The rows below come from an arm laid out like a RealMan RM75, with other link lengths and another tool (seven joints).
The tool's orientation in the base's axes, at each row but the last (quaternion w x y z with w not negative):
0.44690, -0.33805, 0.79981, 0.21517
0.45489, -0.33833, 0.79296, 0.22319
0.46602, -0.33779, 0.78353, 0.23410
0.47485, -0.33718, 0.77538, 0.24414
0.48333, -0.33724, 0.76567, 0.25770
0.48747, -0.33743, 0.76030, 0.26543
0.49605, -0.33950, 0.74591, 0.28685
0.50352, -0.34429, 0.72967, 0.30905
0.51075, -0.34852, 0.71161, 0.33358
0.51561, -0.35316, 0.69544, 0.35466
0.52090, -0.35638, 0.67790, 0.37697
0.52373, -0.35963, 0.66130, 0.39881
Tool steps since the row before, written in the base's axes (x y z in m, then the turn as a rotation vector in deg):
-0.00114, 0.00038, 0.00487, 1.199, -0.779, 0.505
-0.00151, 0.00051, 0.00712, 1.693, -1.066, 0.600
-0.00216, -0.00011, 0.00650, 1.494, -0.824, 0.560
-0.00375, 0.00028, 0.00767, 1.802, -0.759, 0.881
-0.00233, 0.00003, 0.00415, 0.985, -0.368, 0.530
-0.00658, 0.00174, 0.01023, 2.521, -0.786, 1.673
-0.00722, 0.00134, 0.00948, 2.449, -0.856, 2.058
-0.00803, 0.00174, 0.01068, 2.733, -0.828, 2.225
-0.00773, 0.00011, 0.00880, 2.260, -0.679, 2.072
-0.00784, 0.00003, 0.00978, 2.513, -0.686, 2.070
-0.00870, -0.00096, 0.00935, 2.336, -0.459, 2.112
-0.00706, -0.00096, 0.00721, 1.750, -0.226, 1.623
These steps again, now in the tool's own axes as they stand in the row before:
-0.00390, 0.00130, -0.00288, -0.609, -1.387, -0.077
-0.00584, 0.00179, -0.00399, -0.773, -1.940, -0.032
-0.00501, 0.00188, -0.00428, -0.745, -1.633, 0.038
-0.00579, 0.00346, -0.00525, -1.153, -1.805, 0.121
-0.00309, 0.00209, -0.00296, -0.687, -0.953, 0.081
-0.00790, 0.00694, -0.00635, -2.089, -2.317, 0.199
-0.00716, 0.00739, -0.00617, -2.413, -2.268, -0.026
-0.00840, 0.00864, -0.00603, -2.649, -2.465, 0.094
-0.00664, 0.00757, -0.00598, -2.414, -2.008, 0.023
-0.00775, 0.00800, -0.00575, -2.467, -2.229, 0.136
-0.00726, 0.00848, -0.00627, -2.492, -1.963, 0.251
-0.00565, 0.00699, -0.00469, -1.914, -1.414, 0.290

